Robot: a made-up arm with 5 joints. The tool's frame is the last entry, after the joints. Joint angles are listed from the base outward. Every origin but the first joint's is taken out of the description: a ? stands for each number. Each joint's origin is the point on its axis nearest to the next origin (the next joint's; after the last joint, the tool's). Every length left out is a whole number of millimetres.
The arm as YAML. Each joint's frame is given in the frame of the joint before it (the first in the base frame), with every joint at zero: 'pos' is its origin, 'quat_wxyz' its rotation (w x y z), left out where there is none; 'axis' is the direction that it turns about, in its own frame. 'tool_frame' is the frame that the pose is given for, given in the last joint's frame.
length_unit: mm
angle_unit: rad
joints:
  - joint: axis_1
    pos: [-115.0, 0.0, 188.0]
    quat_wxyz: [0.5, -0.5, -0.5, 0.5]
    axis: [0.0, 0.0, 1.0]
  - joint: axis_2
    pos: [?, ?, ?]
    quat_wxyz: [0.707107, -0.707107, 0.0, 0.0]
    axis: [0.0, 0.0, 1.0]
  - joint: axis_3
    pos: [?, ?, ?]
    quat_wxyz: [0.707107, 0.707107, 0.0, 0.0]
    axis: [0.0, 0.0, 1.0]
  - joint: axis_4
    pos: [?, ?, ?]
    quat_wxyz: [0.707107, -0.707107, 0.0, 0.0]
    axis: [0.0, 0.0, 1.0]
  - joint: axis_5
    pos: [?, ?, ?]
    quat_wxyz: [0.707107, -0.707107, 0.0, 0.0]
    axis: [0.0, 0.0, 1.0]
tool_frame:
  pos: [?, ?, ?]
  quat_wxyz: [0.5, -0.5, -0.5, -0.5]
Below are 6 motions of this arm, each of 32 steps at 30 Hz.
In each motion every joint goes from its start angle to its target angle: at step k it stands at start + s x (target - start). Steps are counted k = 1, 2, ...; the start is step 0. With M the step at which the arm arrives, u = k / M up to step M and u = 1 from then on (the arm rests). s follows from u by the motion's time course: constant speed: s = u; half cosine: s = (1 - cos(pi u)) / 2; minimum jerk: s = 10 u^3 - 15 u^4 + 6 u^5.
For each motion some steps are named. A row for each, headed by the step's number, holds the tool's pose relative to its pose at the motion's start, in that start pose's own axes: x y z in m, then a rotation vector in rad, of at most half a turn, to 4 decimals.
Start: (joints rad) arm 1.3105 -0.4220 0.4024 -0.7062 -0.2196
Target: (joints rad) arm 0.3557 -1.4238 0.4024 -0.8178 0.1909
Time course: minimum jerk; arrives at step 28
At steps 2, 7, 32:
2: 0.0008 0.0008 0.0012 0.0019 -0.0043 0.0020
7: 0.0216 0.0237 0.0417 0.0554 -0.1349 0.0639
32: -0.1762 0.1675 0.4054 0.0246 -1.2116 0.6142

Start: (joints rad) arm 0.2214 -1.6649 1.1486 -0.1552 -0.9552
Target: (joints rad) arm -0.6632 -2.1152 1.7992 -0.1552 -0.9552
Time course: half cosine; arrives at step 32
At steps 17, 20, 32:
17: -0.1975 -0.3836 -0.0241 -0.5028 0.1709 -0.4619
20: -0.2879 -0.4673 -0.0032 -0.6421 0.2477 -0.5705
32: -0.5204 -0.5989 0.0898 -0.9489 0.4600 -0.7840

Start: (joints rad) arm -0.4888 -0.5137 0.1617 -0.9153 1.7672
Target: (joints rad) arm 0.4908 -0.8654 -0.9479 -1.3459 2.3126
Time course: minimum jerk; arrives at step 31
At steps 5, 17, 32:
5: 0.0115 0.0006 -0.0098 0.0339 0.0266 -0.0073
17: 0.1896 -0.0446 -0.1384 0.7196 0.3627 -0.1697
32: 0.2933 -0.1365 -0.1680 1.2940 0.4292 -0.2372

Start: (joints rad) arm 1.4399 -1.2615 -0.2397 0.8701 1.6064
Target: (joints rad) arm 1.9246 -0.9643 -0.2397 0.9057 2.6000
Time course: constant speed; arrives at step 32
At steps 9, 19, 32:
9: 0.0157 -0.0028 0.0687 0.1687 -0.1251 -0.0094
19: 0.0151 0.0038 0.1456 0.3486 -0.2581 0.0336
32: -0.0128 0.0272 0.2349 0.5673 -0.3949 0.1659

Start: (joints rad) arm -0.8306 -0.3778 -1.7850 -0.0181 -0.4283
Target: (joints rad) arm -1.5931 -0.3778 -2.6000 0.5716 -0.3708
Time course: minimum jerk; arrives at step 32
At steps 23, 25, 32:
23: -0.1452 0.1900 0.3062 1.2882 0.4911 -0.0264
25: -0.1640 0.1970 0.3387 1.3741 0.5551 -0.0060
32: -0.1864 0.2023 0.3766 1.4664 0.6301 0.0215

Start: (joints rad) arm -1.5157 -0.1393 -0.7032 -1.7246 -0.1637
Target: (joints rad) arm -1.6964 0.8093 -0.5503 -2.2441 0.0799
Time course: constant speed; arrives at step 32
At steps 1, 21, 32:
1: -0.0048 -0.0010 0.0024 -0.0119 0.0033 -0.0055
21: -0.0953 0.0047 0.0307 -0.1866 0.1071 -0.1599
32: -0.1324 0.0230 0.0307 -0.2235 0.1766 -0.2834

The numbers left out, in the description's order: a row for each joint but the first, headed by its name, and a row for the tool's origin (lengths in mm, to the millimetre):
axis_2: -1.0 -319.0 0.0
axis_3: -108.0 167.0 0.0
axis_4: -85.0 174.0 0.0
axis_5: -25.0 363.0 0.0
tool: 100.0 -88.0 0.0

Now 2 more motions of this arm.
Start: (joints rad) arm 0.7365 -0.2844 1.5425 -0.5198 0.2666
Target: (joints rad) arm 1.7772 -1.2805 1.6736 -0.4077 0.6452
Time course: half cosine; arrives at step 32
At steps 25, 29, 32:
25: 0.2256 0.3178 0.4349 -0.7808 -0.1204 0.6180
29: 0.2355 0.3907 0.4355 -0.8304 -0.1136 0.7188
32: 0.2370 0.4080 0.4342 -0.8409 -0.1113 0.7431

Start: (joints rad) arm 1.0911 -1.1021 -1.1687 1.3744 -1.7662
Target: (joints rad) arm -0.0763 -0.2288 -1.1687 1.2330 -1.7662
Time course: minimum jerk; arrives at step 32
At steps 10, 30, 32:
10: -0.0079 -0.0134 0.0380 0.2325 -0.1390 0.0363
30: -0.0655 -0.0823 0.1403 1.2167 -0.6160 0.5401
32: -0.0656 -0.0824 0.1404 1.2190 -0.6168 0.5423

